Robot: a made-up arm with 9 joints. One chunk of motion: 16 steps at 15 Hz.
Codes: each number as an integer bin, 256 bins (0 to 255) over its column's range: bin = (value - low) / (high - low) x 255, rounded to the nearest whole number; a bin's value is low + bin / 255 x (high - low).
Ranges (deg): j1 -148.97..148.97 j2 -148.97..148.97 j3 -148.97..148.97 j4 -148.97..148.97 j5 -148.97..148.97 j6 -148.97..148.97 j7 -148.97..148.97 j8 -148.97..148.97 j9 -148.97..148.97
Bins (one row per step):
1: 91 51 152 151 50 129 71 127 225
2: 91 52 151 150 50 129 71 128 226
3: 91 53 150 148 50 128 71 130 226
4: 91 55 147 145 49 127 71 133 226
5: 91 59 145 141 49 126 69 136 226
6: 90 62 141 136 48 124 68 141 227
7: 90 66 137 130 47 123 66 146 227
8: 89 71 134 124 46 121 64 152 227
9: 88 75 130 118 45 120 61 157 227
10: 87 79 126 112 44 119 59 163 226
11: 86 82 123 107 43 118 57 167 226
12: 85 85 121 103 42 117 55 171 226
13: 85 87 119 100 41 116 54 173 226
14: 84 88 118 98 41 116 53 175 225
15: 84 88 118 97 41 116 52 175 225
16: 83 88 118 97 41 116 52 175 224
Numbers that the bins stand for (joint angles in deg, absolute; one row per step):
1: -42.65 -89.38 28.63 27.46 -90.55 1.75 -66.01 -0.58 113.92
2: -42.65 -88.21 27.46 26.29 -90.55 1.75 -66.01 0.58 115.09
3: -42.65 -87.05 26.29 23.95 -90.55 0.58 -66.01 2.92 115.09
4: -42.65 -84.71 22.78 20.45 -91.72 -0.58 -66.01 6.43 115.09
5: -42.65 -80.03 20.45 15.77 -91.72 -1.75 -68.35 9.93 115.09
6: -43.81 -76.53 15.77 9.93 -92.89 -4.09 -69.52 15.77 116.26
7: -43.81 -71.86 11.10 2.92 -94.06 -5.26 -71.86 21.62 116.26
8: -44.98 -66.01 7.59 -4.09 -95.22 -7.59 -74.19 28.63 116.26
9: -46.15 -61.34 2.92 -11.10 -96.39 -8.76 -77.70 34.47 116.26
10: -47.32 -56.67 -1.75 -18.11 -97.56 -9.93 -80.03 41.48 115.09
11: -48.49 -53.16 -5.26 -23.95 -98.73 -11.10 -82.37 46.15 115.09
12: -49.66 -49.66 -7.59 -28.63 -99.90 -12.27 -84.71 50.83 115.09
13: -49.66 -47.32 -9.93 -32.13 -101.07 -13.44 -85.88 53.16 115.09
14: -50.83 -46.15 -11.10 -34.47 -101.07 -13.44 -87.05 55.50 113.92
15: -50.83 -46.15 -11.10 -35.64 -101.07 -13.44 -88.21 55.50 113.92
16: -51.99 -46.15 -11.10 -35.64 -101.07 -13.44 -88.21 55.50 112.75

